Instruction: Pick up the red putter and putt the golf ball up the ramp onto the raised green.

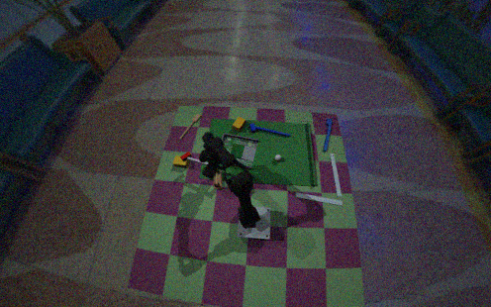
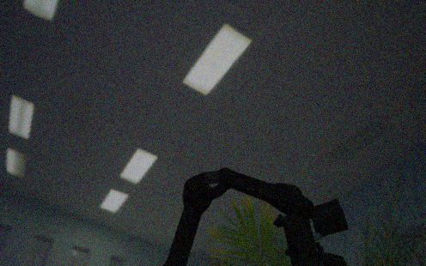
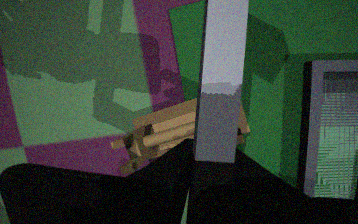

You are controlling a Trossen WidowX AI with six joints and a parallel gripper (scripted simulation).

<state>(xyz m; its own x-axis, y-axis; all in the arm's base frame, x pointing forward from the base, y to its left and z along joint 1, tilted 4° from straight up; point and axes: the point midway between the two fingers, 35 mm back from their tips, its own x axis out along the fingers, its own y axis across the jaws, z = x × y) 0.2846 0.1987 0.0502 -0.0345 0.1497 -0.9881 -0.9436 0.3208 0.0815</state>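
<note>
My gripper tip is 7 cm to the right of the red putter, 3 cm short of it and 2 cm below it. The rest, counted from my gripper tip: blue putter 33 cm to the right, 33 cm ahead, 10 cm below; then green putting mat 26 cm to the right, 19 cm ahead, 12 cm below; then white golf ball 39 cm to the right, 12 cm ahead, 9 cm below.
</note>
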